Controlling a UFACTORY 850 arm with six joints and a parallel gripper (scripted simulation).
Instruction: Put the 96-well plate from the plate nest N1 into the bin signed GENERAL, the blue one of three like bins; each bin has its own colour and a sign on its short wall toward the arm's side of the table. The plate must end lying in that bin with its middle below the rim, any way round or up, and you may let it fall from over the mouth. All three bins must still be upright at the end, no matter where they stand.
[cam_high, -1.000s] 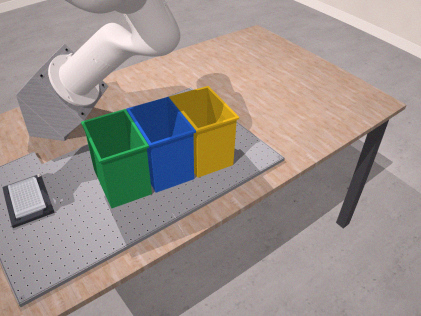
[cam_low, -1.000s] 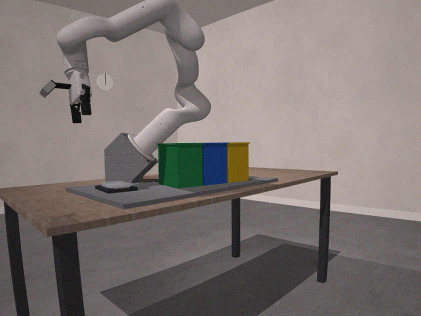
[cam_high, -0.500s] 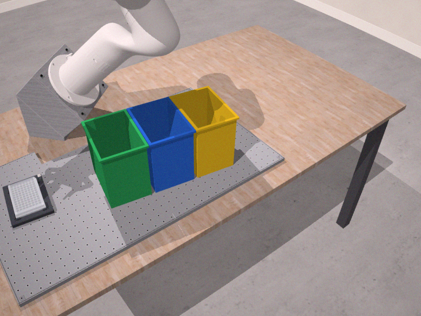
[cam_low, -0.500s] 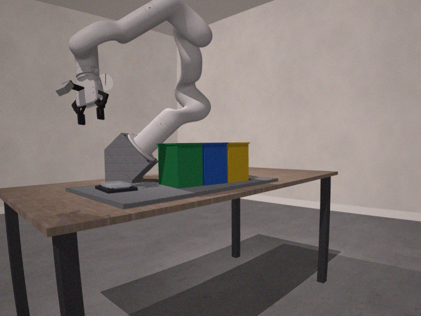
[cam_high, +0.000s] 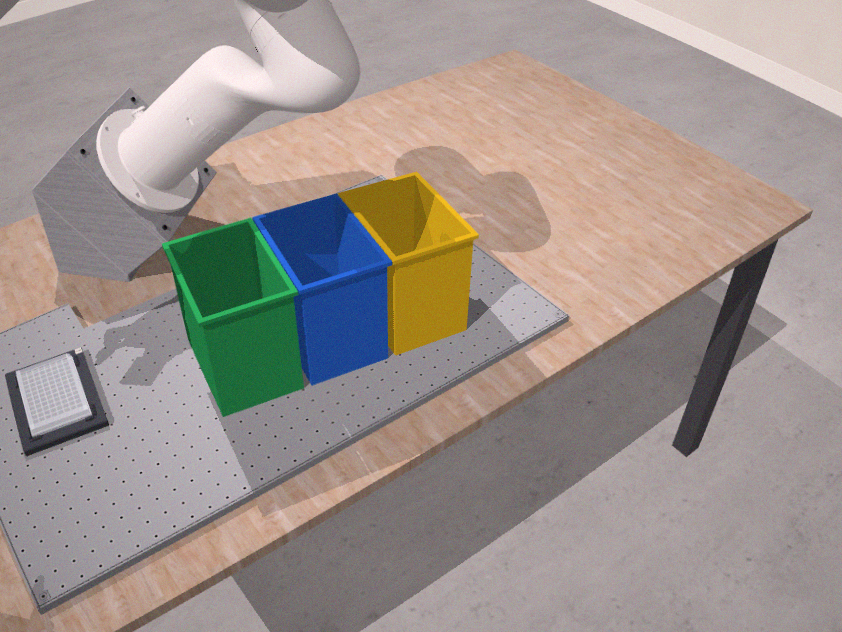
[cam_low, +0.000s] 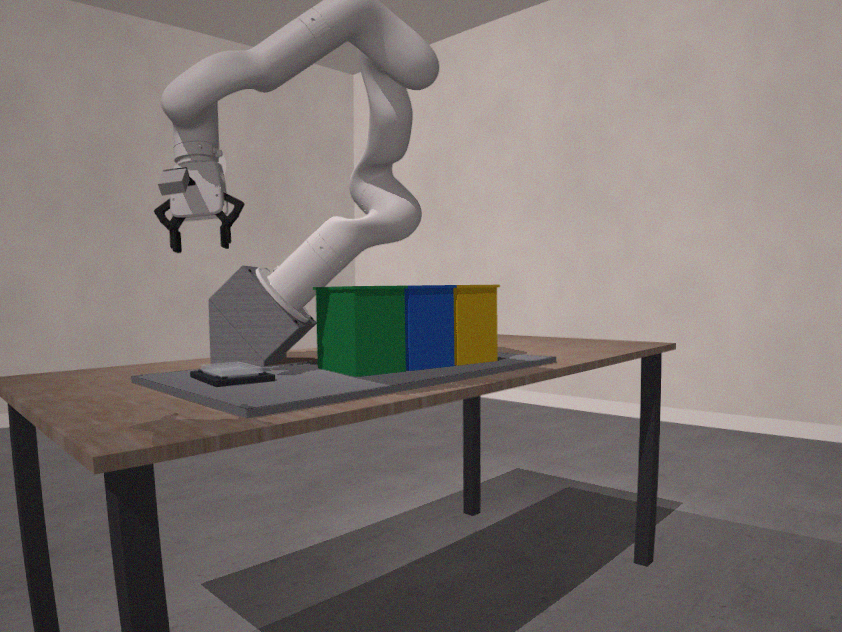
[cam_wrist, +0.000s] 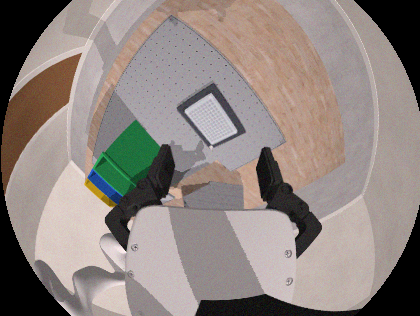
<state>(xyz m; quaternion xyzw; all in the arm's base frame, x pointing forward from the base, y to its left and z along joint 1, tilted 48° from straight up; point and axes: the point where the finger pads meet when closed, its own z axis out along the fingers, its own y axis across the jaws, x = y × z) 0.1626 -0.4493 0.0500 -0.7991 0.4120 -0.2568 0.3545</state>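
The white 96-well plate lies 240 mm below my hand, 80 mm to the left of it and 40 mm behind it. From my hand the other things lie so: green bin (340 mm to the left, 170 mm below, 50 mm ahead); dark plate nest (260 mm below, 80 mm to the left, 40 mm behind); blue bin (470 mm to the left, 170 mm below, 80 mm ahead).
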